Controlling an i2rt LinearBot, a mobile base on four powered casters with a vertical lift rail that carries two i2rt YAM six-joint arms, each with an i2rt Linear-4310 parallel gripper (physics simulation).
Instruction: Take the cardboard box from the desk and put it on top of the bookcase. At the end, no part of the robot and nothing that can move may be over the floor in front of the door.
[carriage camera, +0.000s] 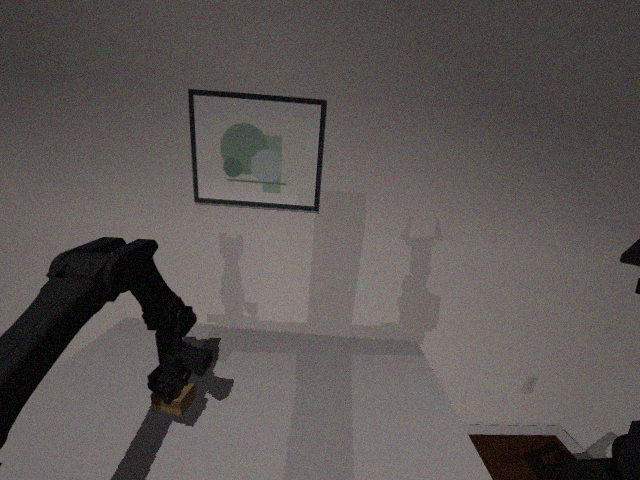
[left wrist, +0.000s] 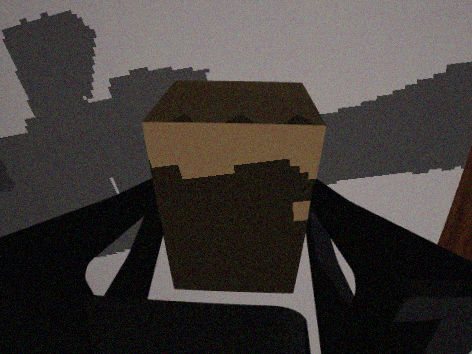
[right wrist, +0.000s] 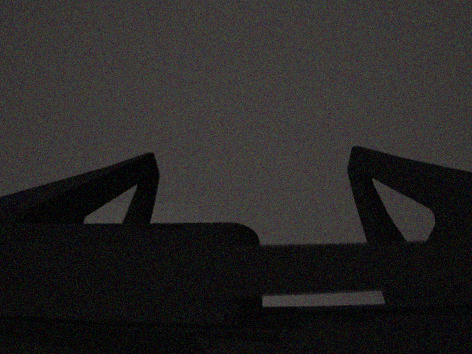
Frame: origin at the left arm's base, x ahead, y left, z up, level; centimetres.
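Seen in the pictures: left gripper, fingertip midpoint: (carriage camera: 176, 393) (left wrist: 235, 188); right gripper, fingertip midpoint: (right wrist: 251, 160).
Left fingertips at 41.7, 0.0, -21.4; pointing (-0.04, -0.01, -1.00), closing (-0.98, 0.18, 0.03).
Observation:
A point is followed by its place in that frame, as x, y, z.
My left gripper (carriage camera: 173, 391) @(41.7, 0.0, -21.4) (left wrist: 235, 188) @(41.7, 0.0, -21.4) is shut on the cardboard box (carriage camera: 180, 405) @(38.2, -2.8, -21.3) (left wrist: 232, 230) @(42.0, 1.1, -20.0), with a finger against each side. The box is at the lower left of the carriage view and upright in the fingers. It appears to be held above the pale desk (carriage camera: 398, 413) @(49.2, -70.2, -38.3) (left wrist: 395, 210) @(26.4, 18.9, -38.3), though its exact height is hard to tell. My right gripper (right wrist: 251, 160) @(3.7, -66.2, 43.5) is open, with nothing between its fingers and a plain dark surface beyond. The bookcase and the door do not show in these views.
A framed picture (carriage camera: 257, 205) @(94.2, -12.2, 25.1) hangs on the wall (carriage camera: 465, 180) @(92.1, -103.5, 43.2) behind the desk. Brown floor (carriage camera: 511, 454) @(76.4, -164.8, -110.4) (left wrist: 459, 220) @(-41.1, 100.9, -110.3) and a pale baseboard (carriage camera: 511, 429) @(87.4, -172.8, -105.3) lie beyond the desk's right edge. Dark parts of the right arm (carriage camera: 628, 444) @(1.7, -62.3, 20.1) show at the right edge. Shadows cross desk and wall.

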